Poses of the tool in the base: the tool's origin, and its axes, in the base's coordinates. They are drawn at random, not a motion.
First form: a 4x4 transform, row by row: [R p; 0 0 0 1], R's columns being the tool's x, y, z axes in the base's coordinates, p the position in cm. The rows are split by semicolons.
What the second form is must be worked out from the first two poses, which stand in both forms.
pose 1, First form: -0.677, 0.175, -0.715, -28.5; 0.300, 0.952, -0.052, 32.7; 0.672, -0.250, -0.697, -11.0; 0, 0, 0, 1
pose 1, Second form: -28.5, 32.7, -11.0; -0.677, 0.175, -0.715; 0.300, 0.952, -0.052; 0.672, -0.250, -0.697
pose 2, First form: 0.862, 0.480, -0.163, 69.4; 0.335, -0.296, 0.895, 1.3; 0.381, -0.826, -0.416, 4.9; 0, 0, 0, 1
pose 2, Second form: 69.4, 1.3, 4.9; 0.862, 0.480, -0.163; 0.335, -0.296, 0.895; 0.381, -0.826, -0.416
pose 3, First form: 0.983, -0.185, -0.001, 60.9; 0.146, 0.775, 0.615, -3.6; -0.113, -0.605, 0.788, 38.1; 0, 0, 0, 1
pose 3, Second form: 60.9, -3.6, 38.1; 0.983, -0.185, -0.001; 0.146, 0.775, 0.615; -0.113, -0.605, 0.788
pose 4, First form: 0.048, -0.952, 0.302, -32.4; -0.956, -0.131, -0.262, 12.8; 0.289, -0.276, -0.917, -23.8; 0, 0, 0, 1
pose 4, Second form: -32.4, 12.8, -23.8; 0.048, -0.952, 0.302; -0.956, -0.131, -0.262; 0.289, -0.276, -0.917
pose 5, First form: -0.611, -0.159, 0.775, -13.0; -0.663, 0.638, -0.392, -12.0; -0.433, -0.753, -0.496, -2.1; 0, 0, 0, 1
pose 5, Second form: -13.0, -12.0, -2.1; -0.611, -0.159, 0.775; -0.663, 0.638, -0.392; -0.433, -0.753, -0.496
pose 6, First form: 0.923, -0.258, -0.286, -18.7; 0.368, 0.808, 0.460, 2.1; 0.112, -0.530, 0.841, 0.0; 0, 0, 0, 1
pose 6, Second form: -18.7, 2.1, 0.0; 0.923, -0.258, -0.286; 0.368, 0.808, 0.460; 0.112, -0.530, 0.841
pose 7, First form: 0.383, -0.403, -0.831, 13.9; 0.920, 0.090, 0.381, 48.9; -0.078, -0.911, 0.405, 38.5; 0, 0, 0, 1
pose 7, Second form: 13.9, 48.9, 38.5; 0.383, -0.403, -0.831; 0.920, 0.090, 0.381; -0.078, -0.911, 0.405
